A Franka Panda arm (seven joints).
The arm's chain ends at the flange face. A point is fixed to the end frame.
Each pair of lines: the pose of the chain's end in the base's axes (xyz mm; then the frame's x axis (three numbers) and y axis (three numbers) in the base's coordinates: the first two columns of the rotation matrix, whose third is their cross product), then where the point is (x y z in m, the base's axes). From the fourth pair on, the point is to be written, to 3 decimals.
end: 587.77, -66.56, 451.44, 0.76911, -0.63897, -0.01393, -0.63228, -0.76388, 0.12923
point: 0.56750 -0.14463 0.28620
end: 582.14, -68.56, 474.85, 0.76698, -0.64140, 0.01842, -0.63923, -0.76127, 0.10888
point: 0.56790 -0.14740 0.30935
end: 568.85, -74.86, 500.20, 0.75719, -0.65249, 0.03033, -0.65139, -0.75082, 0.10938
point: 0.55488 -0.15483 0.33522
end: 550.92, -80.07, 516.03, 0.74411, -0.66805, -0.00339, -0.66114, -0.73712, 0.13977
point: 0.528 -0.160 0.352
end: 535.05, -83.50, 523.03, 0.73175, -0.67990, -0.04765, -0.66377, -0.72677, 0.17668
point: 0.501 -0.162 0.360
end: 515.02, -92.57, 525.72, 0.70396, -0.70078, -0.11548, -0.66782, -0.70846, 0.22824
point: 0.465 -0.169 0.366
